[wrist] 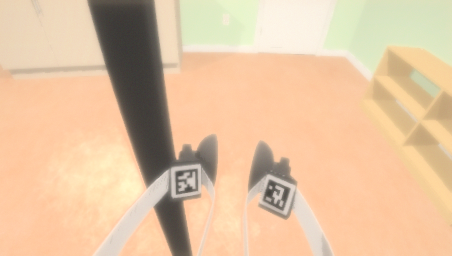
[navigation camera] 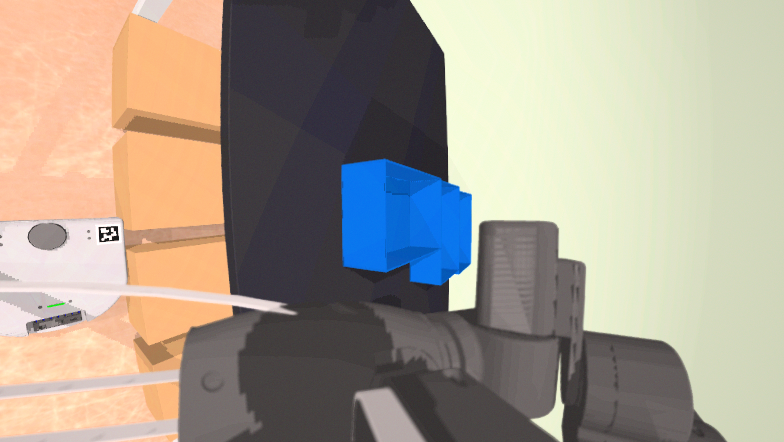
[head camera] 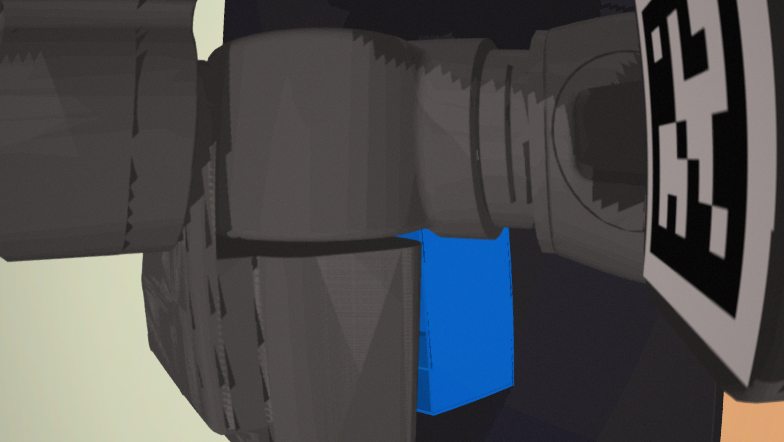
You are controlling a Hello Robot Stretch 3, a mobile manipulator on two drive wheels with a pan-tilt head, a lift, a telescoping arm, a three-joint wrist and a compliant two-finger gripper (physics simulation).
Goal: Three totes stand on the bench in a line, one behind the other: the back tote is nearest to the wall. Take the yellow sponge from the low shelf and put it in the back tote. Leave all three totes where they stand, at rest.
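Seen in the pictures: gripper, fingertip midpoint: [wrist: 235,155]; robot's base, origin of the base link: [navigation camera: 48,234].
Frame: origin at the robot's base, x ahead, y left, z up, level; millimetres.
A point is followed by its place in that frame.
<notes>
In the navigation view three blue totes stand in line on the dark bench [navigation camera: 285,137] @(x 172, y -251, z 914 mm) [head camera: 581,329] @(x 90, y -301, z 914 mm): the front tote [navigation camera: 364,216] @(x 46, y -380, z 969 mm) [head camera: 469,312] @(x 65, y -380, z 969 mm), the middle tote [navigation camera: 430,273] @(x -131, y -678, z 982 mm) and the back tote [navigation camera: 465,230] @(x -38, y -1076, z 989 mm), nearest the wall. Part of the front tote shows in the head view beside the wrist. The inside floor of the back tote is hidden. The yellow sponge does not show in any current view. In the wrist view my gripper [wrist: 235,155] @(x 15, y 81, z 1078 mm) is partly open, with a gap between the fingertips and no object in it. It faces the orange floor, away from the totes.
The dark wrist and arm fill much of the head view and the lower navigation view, close beside the totes. In the wrist view a dark post [wrist: 135,85] stands left of the fingers and a wooden shelf unit [wrist: 411,59] @(x 1458, y 1376, z 610 mm) at right. Orange-tan blocks [navigation camera: 175,181] @(x 161, y -290, z 270 mm) stand along the bench front.
</notes>
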